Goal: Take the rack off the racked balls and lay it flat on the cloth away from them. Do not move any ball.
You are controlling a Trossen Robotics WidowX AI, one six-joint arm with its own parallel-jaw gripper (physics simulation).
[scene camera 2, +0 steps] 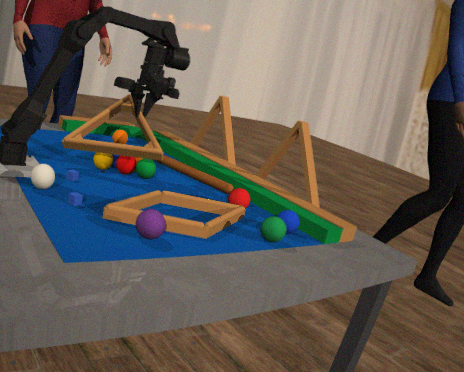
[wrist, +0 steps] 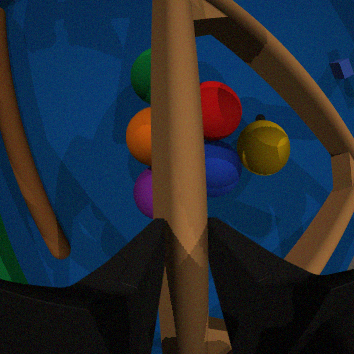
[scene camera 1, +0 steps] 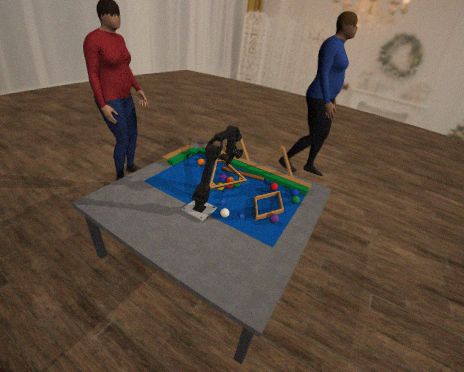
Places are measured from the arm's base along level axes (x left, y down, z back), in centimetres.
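Where they show: gripper, fingertip midpoint: [scene camera 2: 140, 117] [wrist: 185, 226] [scene camera 1: 228, 165]; arm's base, link origin: [scene camera 2: 10, 161] [scene camera 1: 199, 208].
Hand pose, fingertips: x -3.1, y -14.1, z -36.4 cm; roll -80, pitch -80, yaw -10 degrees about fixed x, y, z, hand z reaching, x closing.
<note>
Each offset is from my fingertips to the centre of the thing. Level surfaces: height alone.
The wooden triangular rack {dx +2.2, dy +1.9, dz +4.7 cm} [scene camera 1: 243, 179] [scene camera 2: 114, 147] [wrist: 180, 125] is off the cloth {dy +15.5 cm} [scene camera 1: 172, 181] [scene camera 2: 120, 250], raised a little above the racked balls. My gripper [scene camera 2: 140, 114] [wrist: 185, 226] is shut on the rack's bar on the cushion side. In the wrist view that bar crosses over the cluster and partly hides the green ball {dx -7.7, dy +12.8, dz +0.4 cm} [wrist: 140, 75], orange ball {dx -2.1, dy +12.8, dz -1.2 cm} [wrist: 138, 136] and purple ball {dx +3.5, dy +12.8, dz -1.9 cm} [wrist: 144, 194]. The red ball {dx -3.6, dy +12.8, dz +4.4 cm} [wrist: 221, 110], blue ball {dx +2.1, dy +12.8, dz +3.7 cm} [wrist: 218, 170] and yellow ball {dx +0.9, dy +12.8, dz +9.3 cm} [wrist: 263, 147] show beside it.
A diamond-shaped rack {dx -34.6, dy +14.1, dz +10.7 cm} [scene camera 1: 256, 207] [scene camera 2: 185, 226] lies on the cloth, a purple ball {dx -41.4, dy +12.8, dz +24.8 cm} [scene camera 1: 274, 218] [scene camera 2: 151, 224] beside it. A brown stick {dx -6.4, dy +14.1, dz -17.9 cm} [scene camera 2: 200, 175] [wrist: 22, 170] lies along the green cushion [scene camera 2: 250, 187]. The white ball {dx -12.7, dy +12.8, dz +34.3 cm} [scene camera 1: 225, 213] [scene camera 2: 43, 176] and small blue cubes {dx -22.8, dy +14.5, dz +30.9 cm} [scene camera 2: 75, 198] are near my base.
</note>
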